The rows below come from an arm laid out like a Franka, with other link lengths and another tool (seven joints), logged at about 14 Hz.
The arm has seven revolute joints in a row. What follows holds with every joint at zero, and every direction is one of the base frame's. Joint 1 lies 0.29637 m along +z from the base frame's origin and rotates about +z. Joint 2 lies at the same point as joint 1 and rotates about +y. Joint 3 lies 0.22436 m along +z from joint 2 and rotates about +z. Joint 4 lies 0.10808 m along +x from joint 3 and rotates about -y. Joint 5 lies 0.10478 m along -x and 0.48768 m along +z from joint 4 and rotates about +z. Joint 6 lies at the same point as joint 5 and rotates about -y. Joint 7 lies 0.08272 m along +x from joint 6 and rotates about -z. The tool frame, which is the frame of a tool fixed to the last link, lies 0.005 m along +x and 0.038 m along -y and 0.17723 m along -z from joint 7; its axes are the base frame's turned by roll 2.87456, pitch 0 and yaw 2.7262 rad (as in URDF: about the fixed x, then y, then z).
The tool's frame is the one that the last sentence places.
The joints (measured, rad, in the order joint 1, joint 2, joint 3, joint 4, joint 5, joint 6, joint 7), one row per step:
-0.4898 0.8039 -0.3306 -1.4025 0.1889 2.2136 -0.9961
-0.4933 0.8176 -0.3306 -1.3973 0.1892 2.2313 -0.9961
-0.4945 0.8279 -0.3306 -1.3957 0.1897 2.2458 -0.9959
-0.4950 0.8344 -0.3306 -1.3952 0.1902 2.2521 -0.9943
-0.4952 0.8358 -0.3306 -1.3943 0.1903 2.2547 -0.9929
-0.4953 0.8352 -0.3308 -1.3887 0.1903 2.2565 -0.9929
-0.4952 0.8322 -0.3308 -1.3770 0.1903 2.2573 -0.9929
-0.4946 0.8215 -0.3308 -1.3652 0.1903 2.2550 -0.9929
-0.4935 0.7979 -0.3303 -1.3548 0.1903 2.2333 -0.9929
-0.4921 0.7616 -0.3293 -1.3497 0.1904 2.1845 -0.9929
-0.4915 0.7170 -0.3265 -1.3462 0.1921 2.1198 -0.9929
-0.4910 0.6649 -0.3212 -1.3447 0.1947 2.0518 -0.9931
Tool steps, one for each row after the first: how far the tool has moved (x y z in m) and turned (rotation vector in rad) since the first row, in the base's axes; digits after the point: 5 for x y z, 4 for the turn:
-0.00134 -0.00301 -0.00549 -0.0098 -0.0038 -0.0010
-0.00224 -0.00423 -0.01077 -0.0164 -0.0059 -0.0011
-0.00326 -0.00443 -0.01476 -0.0180 -0.0053 -0.0028
-0.00313 -0.00479 -0.01500 -0.0198 -0.0067 -0.0040
-0.00083 -0.00605 -0.01110 -0.0251 -0.0124 -0.0027
0.00438 -0.00809 -0.00198 -0.0346 -0.0242 0.0002
0.01126 -0.01038 0.01297 -0.0456 -0.0407 0.0032
0.01846 -0.01108 0.03481 -0.0472 -0.0546 0.0052
0.02309 -0.00863 0.06008 -0.0311 -0.0578 0.0047
0.02641 -0.00367 0.08881 -0.0043 -0.0580 0.0034
0.02990 0.00361 0.12178 0.0247 -0.0623 0.0046

